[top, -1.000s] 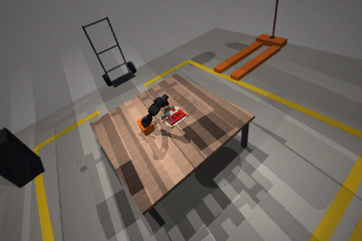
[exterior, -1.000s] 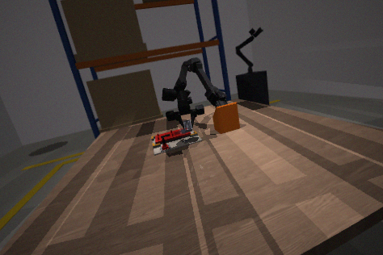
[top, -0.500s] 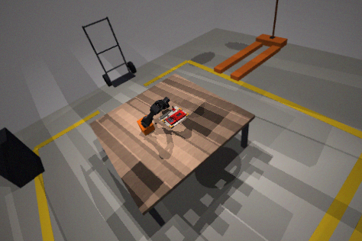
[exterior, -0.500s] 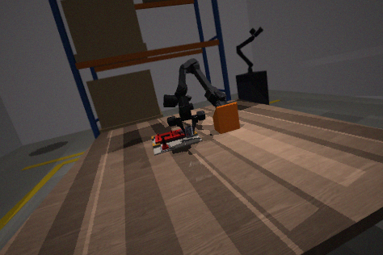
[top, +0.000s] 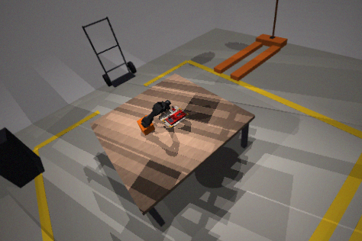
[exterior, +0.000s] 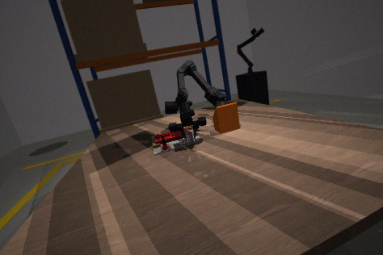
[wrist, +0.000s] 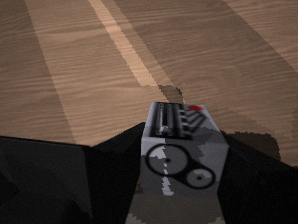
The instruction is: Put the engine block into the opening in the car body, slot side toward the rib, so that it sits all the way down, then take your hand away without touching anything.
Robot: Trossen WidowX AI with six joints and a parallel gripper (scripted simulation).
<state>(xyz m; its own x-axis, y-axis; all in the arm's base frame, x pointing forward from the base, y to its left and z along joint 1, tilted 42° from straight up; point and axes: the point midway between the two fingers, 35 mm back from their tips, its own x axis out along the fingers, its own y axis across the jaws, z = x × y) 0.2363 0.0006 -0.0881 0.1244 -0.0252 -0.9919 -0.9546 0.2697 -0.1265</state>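
Now: gripper tip 10 mm past the engine block, 10 mm to the left of it and 10 mm below it.
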